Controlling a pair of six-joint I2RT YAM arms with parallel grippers.
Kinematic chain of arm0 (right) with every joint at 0, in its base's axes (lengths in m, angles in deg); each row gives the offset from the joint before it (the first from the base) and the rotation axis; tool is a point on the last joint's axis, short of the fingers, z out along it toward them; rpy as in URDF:
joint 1: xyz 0 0 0.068 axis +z
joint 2: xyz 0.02 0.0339 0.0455 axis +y
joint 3: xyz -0.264 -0.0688 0 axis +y
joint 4: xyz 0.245 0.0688 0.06 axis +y
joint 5: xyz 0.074 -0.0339 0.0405 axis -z
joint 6: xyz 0.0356 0 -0.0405 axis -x
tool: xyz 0 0 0 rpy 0 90 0
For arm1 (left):
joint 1: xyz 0 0 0.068 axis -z
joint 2: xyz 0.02 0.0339 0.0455 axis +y
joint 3: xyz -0.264 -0.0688 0 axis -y
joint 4: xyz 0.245 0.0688 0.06 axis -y
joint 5: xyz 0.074 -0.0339 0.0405 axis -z
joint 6: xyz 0.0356 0 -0.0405 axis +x
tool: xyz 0 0 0 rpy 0 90 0
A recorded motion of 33 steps. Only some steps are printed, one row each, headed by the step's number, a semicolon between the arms.
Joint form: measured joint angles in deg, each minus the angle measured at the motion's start. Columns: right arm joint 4, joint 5, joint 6, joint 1, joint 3, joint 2; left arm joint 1, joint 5, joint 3, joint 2, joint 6, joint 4.
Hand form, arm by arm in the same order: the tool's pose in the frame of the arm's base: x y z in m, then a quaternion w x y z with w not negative. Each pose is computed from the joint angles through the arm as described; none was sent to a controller.
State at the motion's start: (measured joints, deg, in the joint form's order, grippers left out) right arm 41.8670 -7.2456 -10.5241 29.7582 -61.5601 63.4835; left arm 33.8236 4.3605 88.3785 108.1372 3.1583 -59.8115
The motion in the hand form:
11: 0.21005 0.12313 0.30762 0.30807 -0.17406 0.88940 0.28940; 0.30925 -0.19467 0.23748 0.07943 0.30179 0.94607 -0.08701
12: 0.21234 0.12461 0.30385 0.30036 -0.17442 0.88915 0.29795; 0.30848 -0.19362 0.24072 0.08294 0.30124 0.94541 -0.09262
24: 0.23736 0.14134 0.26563 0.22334 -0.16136 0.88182 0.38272; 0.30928 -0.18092 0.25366 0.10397 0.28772 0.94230 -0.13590
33: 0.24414 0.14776 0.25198 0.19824 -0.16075 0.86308 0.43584; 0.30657 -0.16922 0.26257 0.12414 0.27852 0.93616 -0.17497
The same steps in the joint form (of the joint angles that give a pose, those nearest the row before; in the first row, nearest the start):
11: -6.51 -12.96 -3.63 -2.27 3.10 2.84; -2.36 3.13 -1.29 -2.14 0.02 0.02
12: -7.19 -14.21 -3.93 -2.38 3.48 3.54; -2.49 3.67 -1.31 -2.69 0.02 0.04
24: -15.58 -25.81 -9.00 -3.02 6.34 11.89; -4.74 8.28 -2.36 -5.51 0.02 1.66
33: -21.92 -32.48 -12.11 -3.15 8.41 14.47; -6.62 12.57 -4.55 -8.57 0.02 3.91

